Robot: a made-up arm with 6 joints.
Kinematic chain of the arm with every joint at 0, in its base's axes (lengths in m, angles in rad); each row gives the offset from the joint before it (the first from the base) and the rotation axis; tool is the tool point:
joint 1: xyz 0 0 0.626 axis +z
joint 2: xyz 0.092 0 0 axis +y
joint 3: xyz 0 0 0.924 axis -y
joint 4: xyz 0 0 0.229 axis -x
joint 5: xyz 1.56 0 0 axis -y
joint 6: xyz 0.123 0 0 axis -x
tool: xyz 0 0 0
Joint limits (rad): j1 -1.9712..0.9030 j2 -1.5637..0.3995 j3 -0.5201..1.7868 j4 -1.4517..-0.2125 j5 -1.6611..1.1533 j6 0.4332..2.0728
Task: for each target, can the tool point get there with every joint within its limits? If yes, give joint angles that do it. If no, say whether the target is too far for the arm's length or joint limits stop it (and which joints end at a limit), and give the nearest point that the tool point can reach.
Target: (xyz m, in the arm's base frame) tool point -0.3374 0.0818 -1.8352
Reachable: no: joint limits stop it (at a limit: joint 1, joint 2, joint 3, joint 4) | nearest point -0.5672 -1.4029 0.2745 | short by 2.590 m
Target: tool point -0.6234 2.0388 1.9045
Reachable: yes | joints -1.3034 -1.2821 1.0476 -0.9732 0.6627 1.0073
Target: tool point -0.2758 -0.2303 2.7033
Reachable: yes | joints 0.6066 -1.0951 0.1057 -0.9521 0.3249 1.0103
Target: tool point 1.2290 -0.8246 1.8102
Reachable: yes | joints -0.6115 -0.3012 -0.2428 -0.8888 -0.3240 0.7664
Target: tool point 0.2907 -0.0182 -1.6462
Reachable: no: joint limits stop it (at a limit: joint 2, joint 3, joint 4) | nearest point 1.5131 -0.0947 0.2726 | short by 2.276 m
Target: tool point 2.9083 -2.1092 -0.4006
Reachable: no: too far | nearest point 1.5464 -1.1215 0.6051 | short by 1.960 m
